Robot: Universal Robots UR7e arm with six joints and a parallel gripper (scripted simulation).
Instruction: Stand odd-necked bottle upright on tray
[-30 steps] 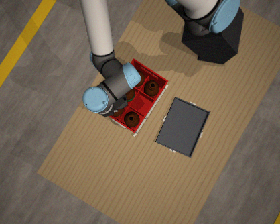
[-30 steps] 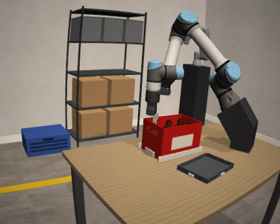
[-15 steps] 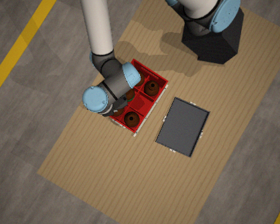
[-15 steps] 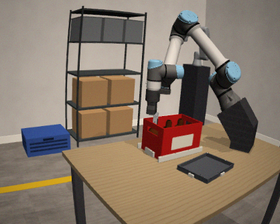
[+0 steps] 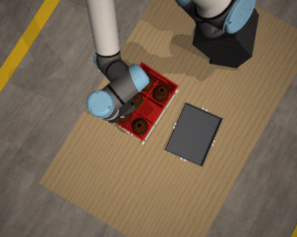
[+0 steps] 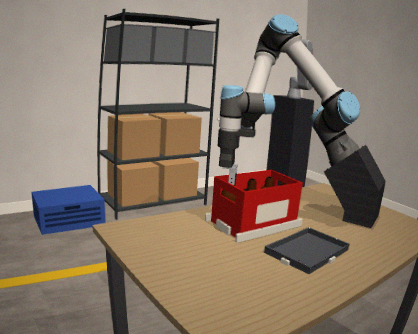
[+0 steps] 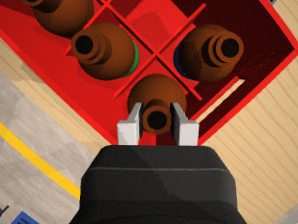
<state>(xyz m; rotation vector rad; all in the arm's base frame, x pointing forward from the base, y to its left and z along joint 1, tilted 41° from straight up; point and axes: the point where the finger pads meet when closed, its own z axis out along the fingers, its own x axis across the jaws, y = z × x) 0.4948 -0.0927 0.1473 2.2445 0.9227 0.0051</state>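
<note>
Right now my hand is 90 mm above the red crate, 80 mm past it and 50 mm to the right of it. The rest, counted from my hand: dark grey tray 330 mm to the left, 160 mm below, 80 mm behind.
</note>
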